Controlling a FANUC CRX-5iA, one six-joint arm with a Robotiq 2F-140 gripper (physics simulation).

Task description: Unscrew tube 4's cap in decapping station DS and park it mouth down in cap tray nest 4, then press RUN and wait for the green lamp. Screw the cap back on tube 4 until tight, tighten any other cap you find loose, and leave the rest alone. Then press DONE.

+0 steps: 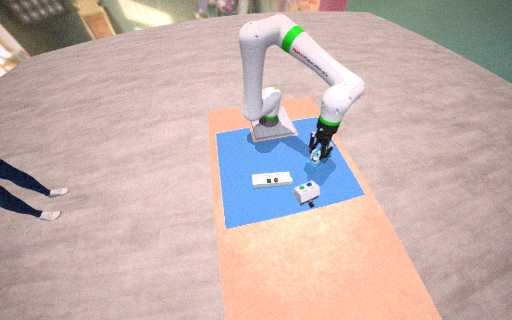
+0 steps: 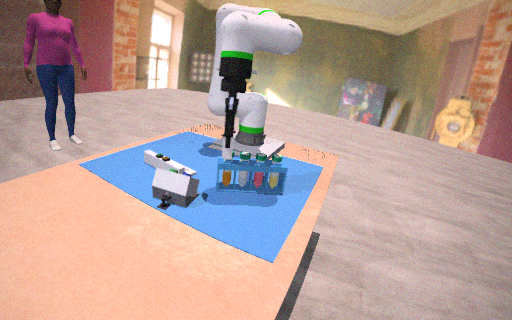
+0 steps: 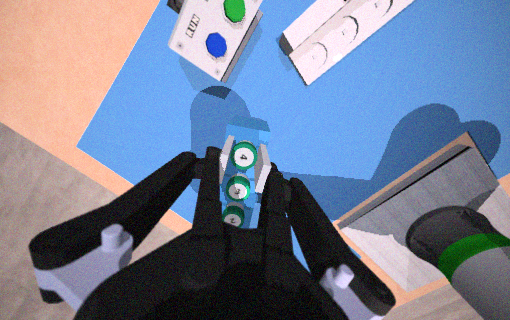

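Seen in the pictures: gripper, between the fingertips: (image 1: 314, 160) (image 2: 227, 156) (image 3: 244, 150); arm's base, origin of its link: (image 1: 268, 119) (image 2: 249, 140) (image 3: 442, 233).
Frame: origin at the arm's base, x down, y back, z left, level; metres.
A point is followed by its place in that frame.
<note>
The blue tube rack (image 1: 312, 167) {z 0.073, x -0.055, y -0.500 m} (image 2: 283, 172) {z 0.266, x -0.049, y -0.418 m} (image 3: 248, 132) {z 0.073, x -0.067, y -0.484 m} stands on the blue mat (image 1: 239, 206) {z -0.369, x 0.028, y -0.556 m} and holds several capped tubes. The green cap marked 4 (image 3: 243, 155) {z 0.094, x -0.096, y -0.474 m} sits on the end tube, the orange‑filled one (image 2: 226, 177) {z 0.101, x -0.014, y -0.485 m}. My gripper (image 1: 319, 155) {z 0.093, x -0.081, y -0.474 m} (image 2: 228, 153) {z 0.093, x -0.081, y -0.474 m} (image 3: 244, 150) {z 0.093, x -0.081, y -0.474 m} points straight down over that tube, with its two pale finger pads pressed on both sides of cap 4. Caps 3 (image 3: 237, 190) {z 0.141, x -0.093, y -0.449 m} and 2 (image 3: 233, 217) {z 0.183, x -0.093, y -0.426 m} lie between my fingers' upper parts, untouched. The white cap tray (image 1: 285, 177) {z -0.069, x 0.023, y -0.473 m} (image 2: 150, 156) {z -0.222, x -0.009, y -0.486 m} (image 3: 368, 32) {z -0.143, x 0.017, y -0.425 m} lies to the left of the rack.
The white button box (image 1: 306, 196) {z -0.030, x -0.035, y -0.637 m} (image 2: 175, 184) {z 0.015, x -0.029, y -0.637 m} (image 3: 196, 41) {z 0.027, x -0.044, y -0.601 m}, marked RUN, carries a blue button (image 3: 215, 44) {z 0.015, x -0.042, y -0.581 m} and a green button (image 3: 234, 9) {z -0.028, x -0.042, y -0.583 m}. Two small blocks, green (image 1: 269, 180) {z -0.175, x -0.025, y -0.485 m} and orange (image 1: 276, 180) {z -0.139, x -0.024, y -0.496 m}, sit in the tray. The robot's base plate (image 1: 283, 129) {z 0.068, x 0.008, y -0.121 m} (image 3: 386, 213) {z 0.044, x 0.008, y -0.131 m} is behind.
</note>
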